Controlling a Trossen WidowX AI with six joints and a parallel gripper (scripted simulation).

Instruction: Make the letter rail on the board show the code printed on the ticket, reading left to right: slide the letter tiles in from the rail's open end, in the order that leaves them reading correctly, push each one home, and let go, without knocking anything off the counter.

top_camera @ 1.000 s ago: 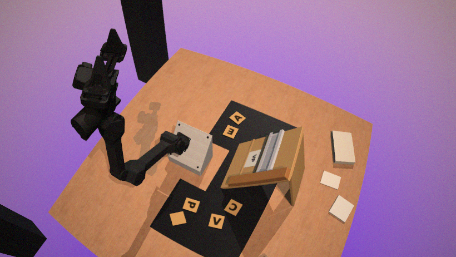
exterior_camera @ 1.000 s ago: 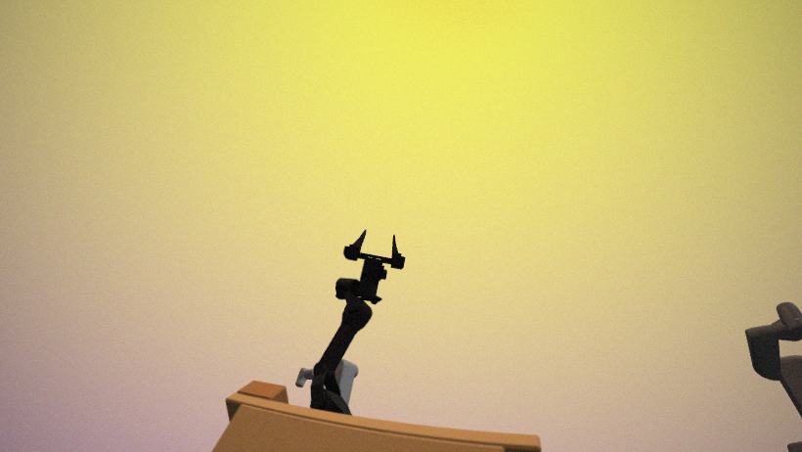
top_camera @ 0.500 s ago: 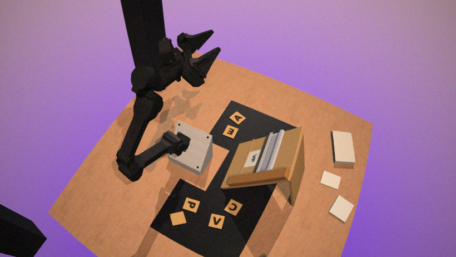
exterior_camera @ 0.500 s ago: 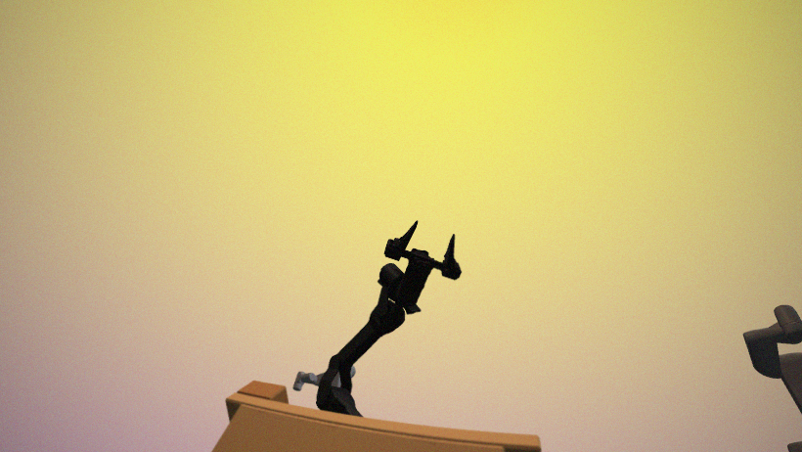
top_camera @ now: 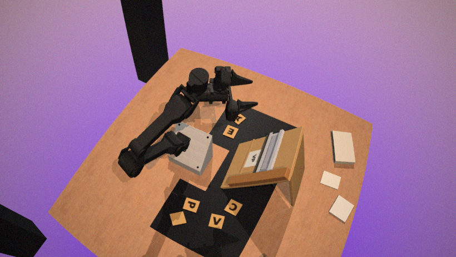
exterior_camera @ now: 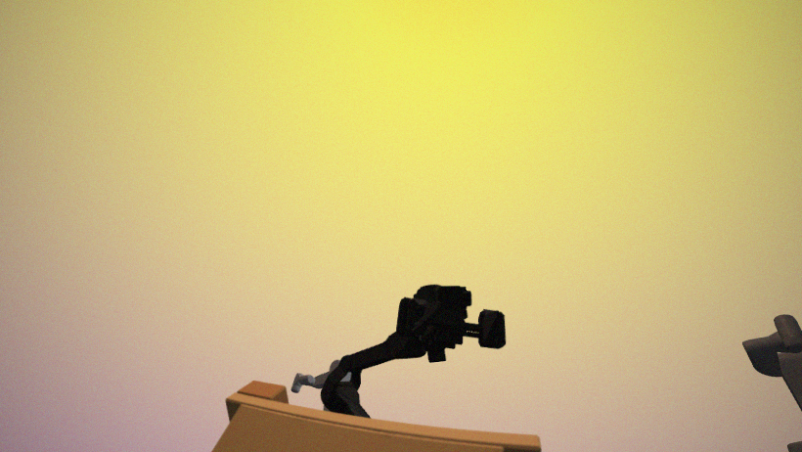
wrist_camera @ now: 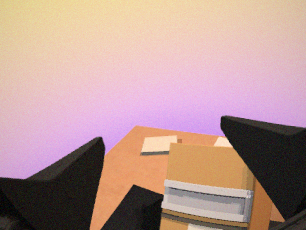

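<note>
The p tile is 43 cm below my gripper tip, 31 cm to the right of it and 8 cm behind it. From my gripper tip the other things lie so: black mat 43 cm below, 11 cm to the right, 4 cm behind; white ticket 33 cm below, 5 cm ahead, 3 cm to the right; e tile 43 cm below, 12 cm behind, 9 cm to the left.
</note>
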